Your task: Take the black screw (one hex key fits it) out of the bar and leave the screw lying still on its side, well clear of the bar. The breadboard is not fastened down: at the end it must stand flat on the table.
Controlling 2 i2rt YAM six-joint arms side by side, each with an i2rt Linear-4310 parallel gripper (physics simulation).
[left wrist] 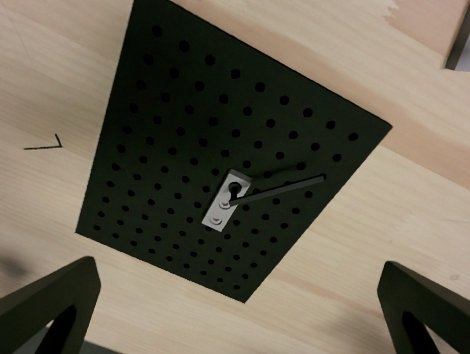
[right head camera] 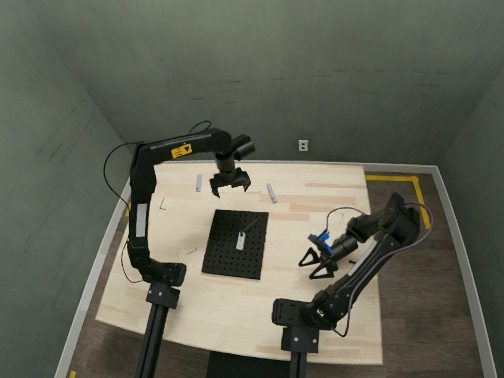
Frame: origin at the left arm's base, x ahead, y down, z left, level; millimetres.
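Seen in the pictures: left gripper, between the fingertips: (left wrist: pixel 238 272) (right head camera: pixel 232 194); right gripper, between the fingertips: (right head camera: pixel 303 271); left arm's base, origin of its link: (right head camera: pixel 161 272); right arm's base, origin of its link: (right head camera: pixel 307 314).
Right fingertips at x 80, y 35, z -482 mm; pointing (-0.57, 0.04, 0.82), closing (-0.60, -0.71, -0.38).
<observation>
Pixels of each thing's middle, then the offset from my right fingertips to it. "spot": a spot on its surface instead.
- black breadboard, middle of its body: (left wrist: pixel 207 185) (right head camera: pixel 235 241) dz +288, dx +140, dy +152 mm
- light grey bar, a spot on its surface: (left wrist: pixel 227 212) (right head camera: pixel 242 242) spot: dz +256, dx +132, dy +133 mm
- black screw, a spot on its surface: (left wrist: pixel 234 187) spot: dz +265, dx +168, dy +128 mm
- L-shaped hex key, middle of its body: (left wrist: pixel 274 184) (right head camera: pixel 249 228) dz +235, dx +197, dy +119 mm
- small dark object, middle of its body: (right head camera: pixel 361 262) dz -243, dx +98, dy +166 mm
The black breadboard (right head camera: pixel 215 262) (left wrist: pixel 165 210) lies on the table. A light grey bar (right head camera: pixel 240 243) (left wrist: pixel 227 212) lies on it. The black screw (left wrist: pixel 234 187) is in the bar's end hole in the left wrist view. An L-shaped hex key (right head camera: pixel 250 225) (left wrist: pixel 280 190) stands with its short leg at the screw's head, its long arm reaching out over the board. My left gripper (right head camera: pixel 231 194) (left wrist: pixel 238 272) is open and empty, above the table beyond the board's far edge. My right gripper (right head camera: pixel 305 270) is open and empty, right of the board.
Two loose grey bars (right head camera: pixel 199 183) (right head camera: pixel 271 193) lie beyond the board. Small hex keys lie on the table at the left (right head camera: pixel 162 204) and beside the board (right head camera: pixel 193 251) (left wrist: pixel 44 147). A small dark object (right head camera: pixel 352 262) shows beside the right wrist. A wall (right head camera: pixel 280 100) stands behind the table.
</observation>
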